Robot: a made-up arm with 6 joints. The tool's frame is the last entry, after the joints.
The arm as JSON. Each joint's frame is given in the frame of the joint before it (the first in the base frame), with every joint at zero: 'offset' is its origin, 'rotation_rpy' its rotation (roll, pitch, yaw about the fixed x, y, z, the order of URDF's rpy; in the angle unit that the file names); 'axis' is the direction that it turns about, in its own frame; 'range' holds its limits. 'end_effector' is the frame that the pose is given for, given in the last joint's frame.
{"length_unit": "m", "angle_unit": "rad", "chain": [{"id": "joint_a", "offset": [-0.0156, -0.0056, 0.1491], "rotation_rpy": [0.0, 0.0, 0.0], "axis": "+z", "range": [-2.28, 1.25]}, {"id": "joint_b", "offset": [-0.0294, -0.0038, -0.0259], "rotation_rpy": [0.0, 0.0, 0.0], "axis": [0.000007, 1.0, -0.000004], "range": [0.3, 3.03]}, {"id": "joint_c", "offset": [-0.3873, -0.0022, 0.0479], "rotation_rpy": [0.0, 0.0, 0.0], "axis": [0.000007, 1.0, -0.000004], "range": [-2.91, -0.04]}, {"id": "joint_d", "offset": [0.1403, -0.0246, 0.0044], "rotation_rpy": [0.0, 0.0, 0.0], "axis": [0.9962, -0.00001, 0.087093], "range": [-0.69, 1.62]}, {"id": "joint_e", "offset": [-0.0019, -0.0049, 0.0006], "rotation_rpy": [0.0, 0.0, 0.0], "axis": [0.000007, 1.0, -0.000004], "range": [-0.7, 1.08]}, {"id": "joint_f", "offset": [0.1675, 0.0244, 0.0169], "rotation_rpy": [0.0, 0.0, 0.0], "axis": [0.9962, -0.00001, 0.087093], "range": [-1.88, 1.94]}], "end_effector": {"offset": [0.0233, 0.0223, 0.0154], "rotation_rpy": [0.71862, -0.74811, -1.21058]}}
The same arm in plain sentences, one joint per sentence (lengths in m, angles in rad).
The arm has six revolute joints in a row. What follows holds with every joint at zero, and every direction is one of the base frame's. Joint 1 is mounted 0.0156 m along -x and 0.0056 m along -y and 0.1491 m along +z from the base frame's origin and turns about +z, from -2.2800 to 1.2500 rad. Joint 2 is mounted 0.0294 m along -x and 0.0038 m along -y and 0.0259 m along -z from joint 1 and turns about +y, from 0.3000 to 3.0300 rad. Joint 3 is mounted 0.3873 m along -x and 0.0022 m along -y and 0.0479 m along +z from joint 2 and turns about +y, from -2.9100 to -0.0400 rad. Joint 4 is mounted 0.1403 m along +x and 0.0246 m along -y and 0.0044 m along +z from joint 3 and turns about the direction (0.9962, 0, 0.0871), from -0.6900 to 1.6200 rad. Joint 5 is mounted 0.0019 m along -x and 0.0049 m along -y and 0.0006 m along +z from joint 4 and turns about +y, from -0.7000 to 1.0800 rad. Joint 6 is mounted 0.1675 m along +x and 0.0244 m along +y and 0.0169 m along +z from joint 5 and turns about the direction (0.9962, 0, 0.0871), from -1.8800 to 1.9400 rad. The tool frame, which is the frame that the pose is given for, is mounted 0.0233 m along +x and 0.0223 m along +y and 0.0154 m along +z from joint 6; its axes are the base frame's turned by roll 0.7186, pitch -0.7481 and yaw -1.2106 rad (as in URDF: about the fixed x, then y, then z).
